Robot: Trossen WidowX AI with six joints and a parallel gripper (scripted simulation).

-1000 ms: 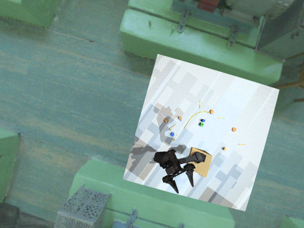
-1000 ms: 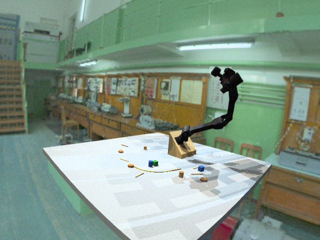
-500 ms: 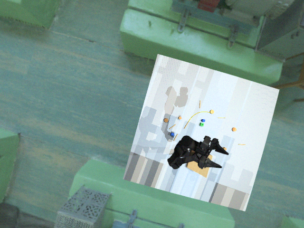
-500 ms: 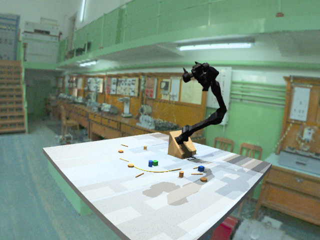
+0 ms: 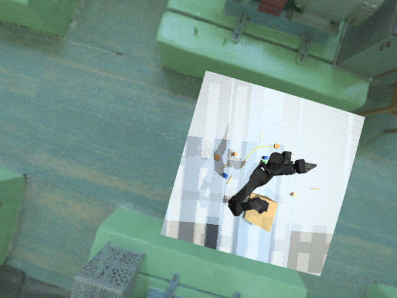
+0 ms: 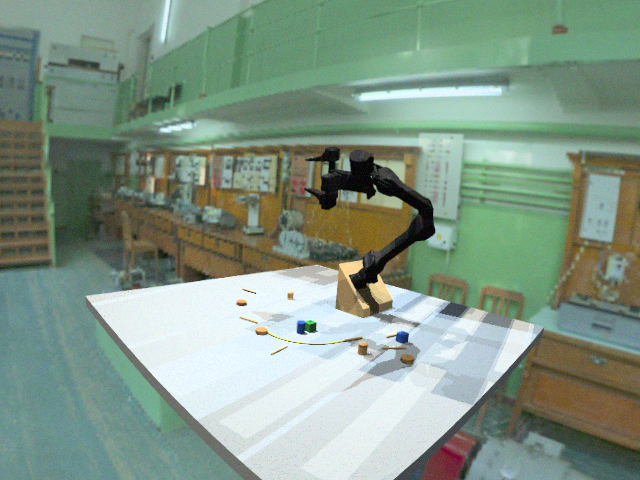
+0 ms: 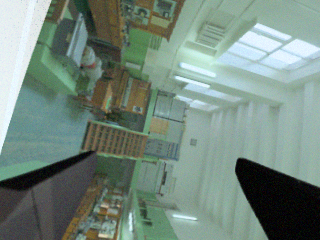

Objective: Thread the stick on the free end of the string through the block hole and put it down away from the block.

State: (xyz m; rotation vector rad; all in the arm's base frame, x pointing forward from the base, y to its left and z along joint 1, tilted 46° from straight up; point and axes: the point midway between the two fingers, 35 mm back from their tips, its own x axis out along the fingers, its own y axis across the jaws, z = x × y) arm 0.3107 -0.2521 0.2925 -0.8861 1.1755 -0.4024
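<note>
Right now my gripper tip is 3 cm past the green cube, 4 cm to the right of it and 49 cm above it. The rest, counted from my gripper tip: round wooden button 12 cm ahead, 3 cm to the right, 50 cm below; then blue cylinder 1 cm ahead, 4 cm to the left, 49 cm below; then thin wooden stick 7 cm behind, 18 cm to the left, 50 cm below.
</note>
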